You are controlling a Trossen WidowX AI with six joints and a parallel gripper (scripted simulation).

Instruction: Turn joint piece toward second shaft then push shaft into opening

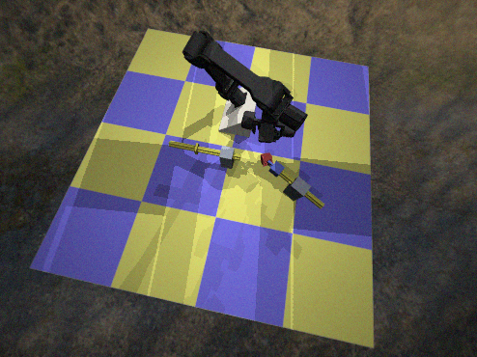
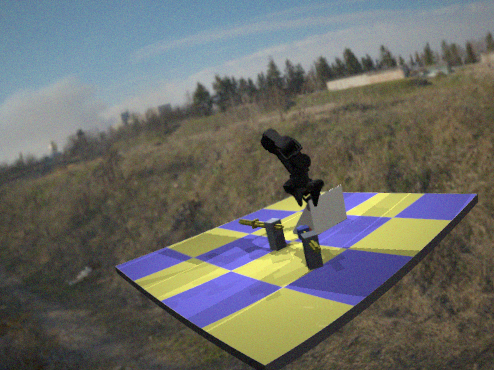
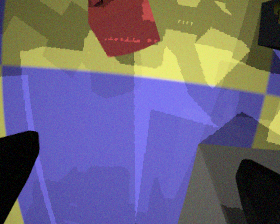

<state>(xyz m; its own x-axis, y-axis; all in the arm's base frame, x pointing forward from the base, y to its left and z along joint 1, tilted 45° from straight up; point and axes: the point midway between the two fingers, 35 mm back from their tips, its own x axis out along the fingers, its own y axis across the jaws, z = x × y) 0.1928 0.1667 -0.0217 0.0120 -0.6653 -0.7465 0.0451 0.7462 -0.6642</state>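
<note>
Now: the red joint piece 7 cm ahead of my gripper tip, 3 cm to the left of it and 8 cm below it.
</note>
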